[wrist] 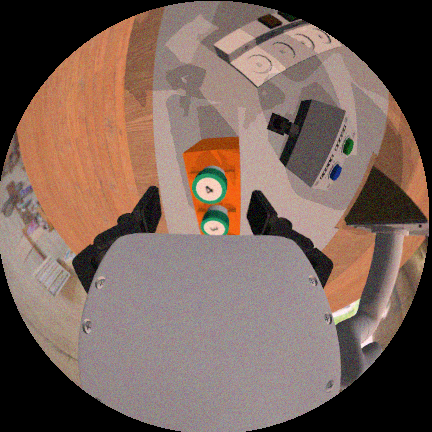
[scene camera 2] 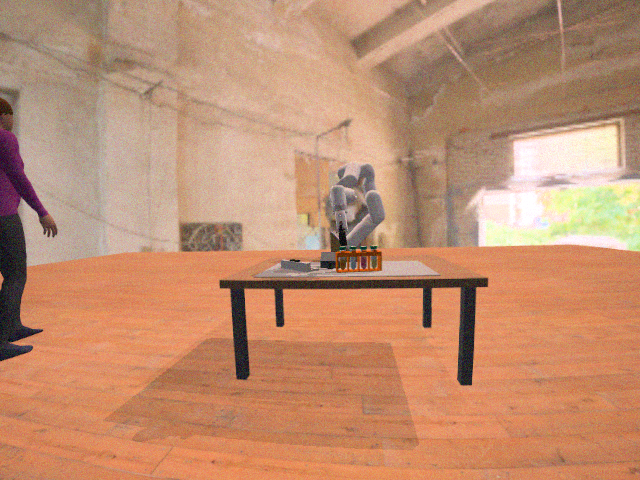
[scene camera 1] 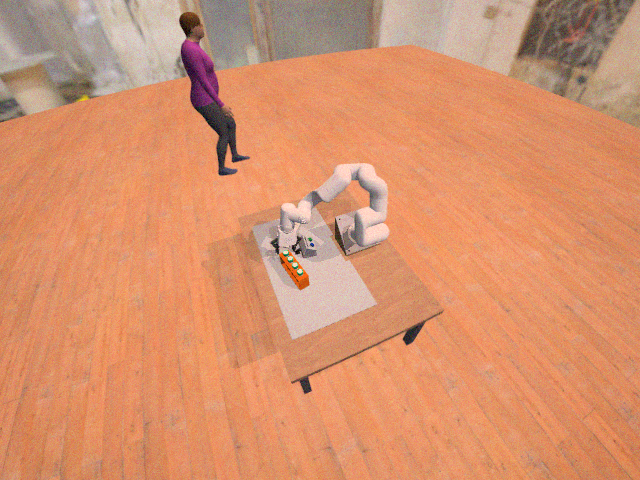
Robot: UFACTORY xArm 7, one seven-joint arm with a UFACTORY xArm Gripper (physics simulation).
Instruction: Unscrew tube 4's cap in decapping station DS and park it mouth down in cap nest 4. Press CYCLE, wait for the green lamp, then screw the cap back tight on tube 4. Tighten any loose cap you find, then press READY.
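Frame: origin at the arm's base, x ahead, y left, z up, level; centimetres.
Seen in the pictures: gripper, fingertip midpoint: [wrist: 204, 200] [scene camera 2: 343, 244] [scene camera 1: 285, 251]; arm's base at its link origin: [wrist: 389, 230] [scene camera 2: 347, 245].
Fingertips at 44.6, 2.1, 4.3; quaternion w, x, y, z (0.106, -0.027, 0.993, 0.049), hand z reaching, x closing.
Observation:
Pixels of each thing's top centre, then the offset from my fingertips to it, as dx, dy, dz. "pt": a spot on its surface instead. Level surfaces: height alone.
- cap marked 4 at its top centre: [wrist: 208, 189] +0.0, -0.6, -1.2
- cap 3 at its top centre: [wrist: 213, 228] -1.3, +4.5, -1.1
- grey console at its top centre: [wrist: 339, 155] [scene camera 2: 332, 251] [scene camera 1: 307, 240] -14.6, -7.7, -5.0
- green button at its top centre: [wrist: 351, 147] -17.0, -9.8, -5.9
- blue button at its top centre: [wrist: 338, 174] -16.7, -5.3, -5.9
- pale block at its top centre: [scene camera 2: 299, 259] -6.8, -24.5, -8.0
- black clamp-like part at a spot on its surface: [wrist: 280, 124] pt -7.6, -8.2, -10.8
- table at its surface level: dz -13.7
An orange rack [scene camera 1: 302, 283] [scene camera 2: 381, 261] [wrist: 227, 146] holds upright tubes with green-rimmed white caps. The cap marked 4 [wrist: 209, 188] is on its tube at the rack's end nearest the nests; cap 3 [wrist: 215, 226] is beside it, partly hidden by the gripper body. My gripper [scene camera 1: 286, 249] [scene camera 2: 342, 241] [wrist: 204, 200] is open and empty above this end, one finger on each side of the rack in the wrist view, with cap 4 slightly beyond the fingertip line. A grey console [scene camera 1: 308, 250] [wrist: 317, 142] has a green button [wrist: 348, 146] and a blue button [wrist: 335, 172]; their labels are unreadable.
A pale block [scene camera 2: 296, 265] [wrist: 240, 65] with several ringed spots stands beyond the rack; dark brown and dark green squares show behind it. A black clamp-like part [wrist: 280, 124] sticks out from the console. A person [scene camera 1: 199, 72] [scene camera 2: 10, 180] stands away from the table [scene camera 1: 403, 294].

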